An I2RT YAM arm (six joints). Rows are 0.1 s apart.
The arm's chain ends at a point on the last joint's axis. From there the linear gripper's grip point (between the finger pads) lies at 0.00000 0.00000 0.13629 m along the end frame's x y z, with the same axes.
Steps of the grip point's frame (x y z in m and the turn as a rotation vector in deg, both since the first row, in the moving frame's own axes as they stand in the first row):
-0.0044, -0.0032, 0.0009, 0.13, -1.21, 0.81
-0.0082, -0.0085, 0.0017, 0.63, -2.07, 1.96
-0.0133, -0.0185, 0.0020, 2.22, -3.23, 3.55
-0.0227, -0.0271, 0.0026, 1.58, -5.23, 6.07
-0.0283, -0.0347, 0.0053, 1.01, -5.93, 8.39
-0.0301, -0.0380, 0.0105, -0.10, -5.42, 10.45
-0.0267, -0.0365, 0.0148, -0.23, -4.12, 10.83
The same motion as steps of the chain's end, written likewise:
-0.0015, -0.0029, 0.0009, 0.13, -1.21, 0.81
-0.0033, -0.0069, 0.0018, 0.63, -2.07, 1.96
-0.0058, -0.0130, 0.0023, 2.22, -3.23, 3.55
-0.0105, -0.0227, 0.0032, 1.58, -5.23, 6.07
-0.0144, -0.0313, 0.0060, 1.01, -5.93, 8.39
-0.0173, -0.0371, 0.0111, -0.10, -5.42, 10.45
-0.0169, -0.0361, 0.0152, -0.23, -4.12, 10.83

